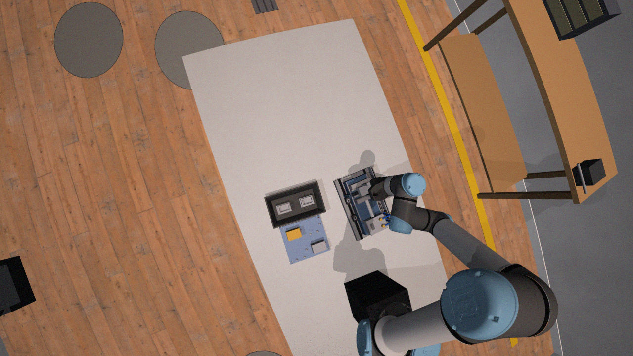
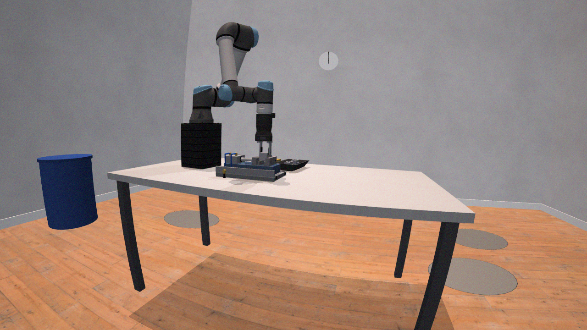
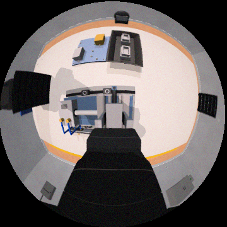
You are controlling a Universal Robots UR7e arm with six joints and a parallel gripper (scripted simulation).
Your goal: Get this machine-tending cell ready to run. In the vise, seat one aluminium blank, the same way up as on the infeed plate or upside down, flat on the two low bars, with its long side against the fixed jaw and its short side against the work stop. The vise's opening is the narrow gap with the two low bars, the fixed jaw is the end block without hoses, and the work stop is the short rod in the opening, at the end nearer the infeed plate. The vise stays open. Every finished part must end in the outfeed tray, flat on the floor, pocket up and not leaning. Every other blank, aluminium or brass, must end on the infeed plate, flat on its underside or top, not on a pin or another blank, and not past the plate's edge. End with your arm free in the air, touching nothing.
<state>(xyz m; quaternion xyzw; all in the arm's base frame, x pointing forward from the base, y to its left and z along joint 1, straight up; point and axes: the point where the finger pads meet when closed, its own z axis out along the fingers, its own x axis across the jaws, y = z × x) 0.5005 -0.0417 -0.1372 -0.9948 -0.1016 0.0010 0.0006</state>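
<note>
Right now the vise is 7 cm behind my hand, 1 cm to the right of it and 8 cm below it. The rest, counted from my hand: brass blank 13 cm behind, 33 cm to the left, 10 cm below.
</note>
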